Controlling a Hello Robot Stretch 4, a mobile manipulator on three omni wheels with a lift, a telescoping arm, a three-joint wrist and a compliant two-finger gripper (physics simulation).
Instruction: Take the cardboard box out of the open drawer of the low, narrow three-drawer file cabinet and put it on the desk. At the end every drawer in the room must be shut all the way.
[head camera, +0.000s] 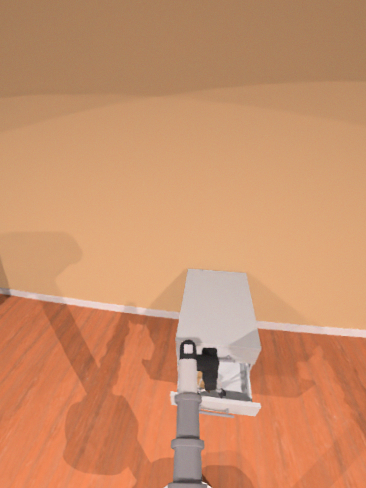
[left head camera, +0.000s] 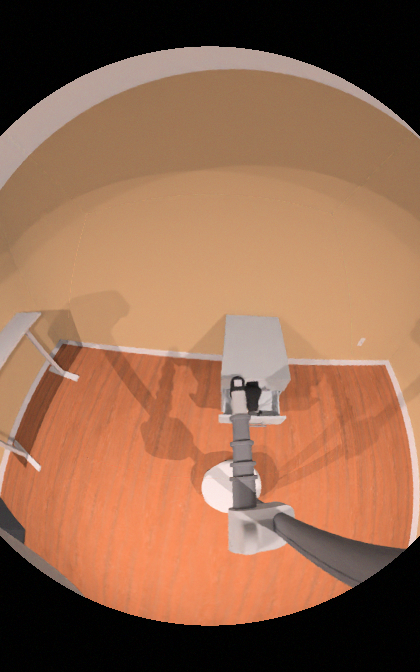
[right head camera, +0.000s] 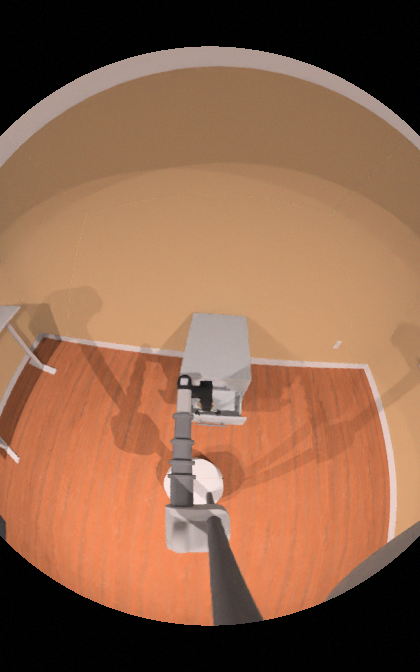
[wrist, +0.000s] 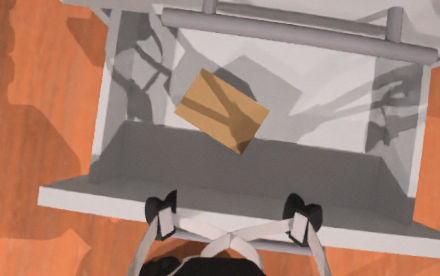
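Note:
The low grey-white file cabinet (head camera: 217, 310) (left head camera: 254, 340) (right head camera: 218, 337) stands against the wall. One drawer (head camera: 240, 407) (right head camera: 232, 421) (wrist: 100, 200) is open below a closed front with a bar handle. The brown cardboard box (wrist: 222, 112) lies turned at an angle on the drawer's floor, left of the middle in the wrist view; part of it shows beside the wrist in the head camera view. My gripper (wrist: 237, 207) (right head camera: 207, 412) is open and empty, above the drawer's front part, with the box farther in toward the cabinet. Part of the white desk (left head camera: 17, 332) (right head camera: 7, 316) shows at the far left.
The closed front's bar handle (wrist: 300, 36) crosses over the inner end of the open drawer. A desk leg (left head camera: 45, 355) stands on the floor at the left. My round white base (left head camera: 217, 487) (right head camera: 205, 475) is in front of the cabinet, under the arm.

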